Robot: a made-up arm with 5 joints.
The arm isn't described. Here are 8 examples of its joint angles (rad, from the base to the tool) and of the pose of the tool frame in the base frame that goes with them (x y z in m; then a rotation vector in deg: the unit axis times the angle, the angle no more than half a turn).
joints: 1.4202 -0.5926 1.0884 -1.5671 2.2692
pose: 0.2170 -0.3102 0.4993 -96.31 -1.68 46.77
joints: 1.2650 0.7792 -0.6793 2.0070 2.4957
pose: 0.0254 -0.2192 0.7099 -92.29 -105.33 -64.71
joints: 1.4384 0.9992 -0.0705 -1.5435 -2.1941
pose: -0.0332 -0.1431 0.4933 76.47 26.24 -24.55
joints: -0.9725 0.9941 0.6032 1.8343 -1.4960
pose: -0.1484 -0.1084 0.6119 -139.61 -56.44 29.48
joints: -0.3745 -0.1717 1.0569 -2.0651 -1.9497
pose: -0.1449 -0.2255 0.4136 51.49 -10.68 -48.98
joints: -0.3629 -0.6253 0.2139 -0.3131 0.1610
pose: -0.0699 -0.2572 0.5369 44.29 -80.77 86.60
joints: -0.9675 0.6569 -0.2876 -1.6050 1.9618
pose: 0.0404 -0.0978 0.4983 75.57 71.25 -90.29
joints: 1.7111 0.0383 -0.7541 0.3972 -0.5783
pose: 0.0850 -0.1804 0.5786 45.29 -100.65 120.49
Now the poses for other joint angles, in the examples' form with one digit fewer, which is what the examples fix.
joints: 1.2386 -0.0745 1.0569 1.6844 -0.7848
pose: 0.078 -0.274 0.622 -7.3 54.1 -85.6
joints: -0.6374 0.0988 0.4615 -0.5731 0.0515
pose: -0.085 -0.240 0.497 29.9 -139.6 62.4
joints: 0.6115 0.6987 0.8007 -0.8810 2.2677
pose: 0.058 -0.271 0.406 -10.9 11.0 -14.6
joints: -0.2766 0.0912 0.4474 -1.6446 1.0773
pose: -0.093 -0.207 0.456 -43.8 121.9 -28.5
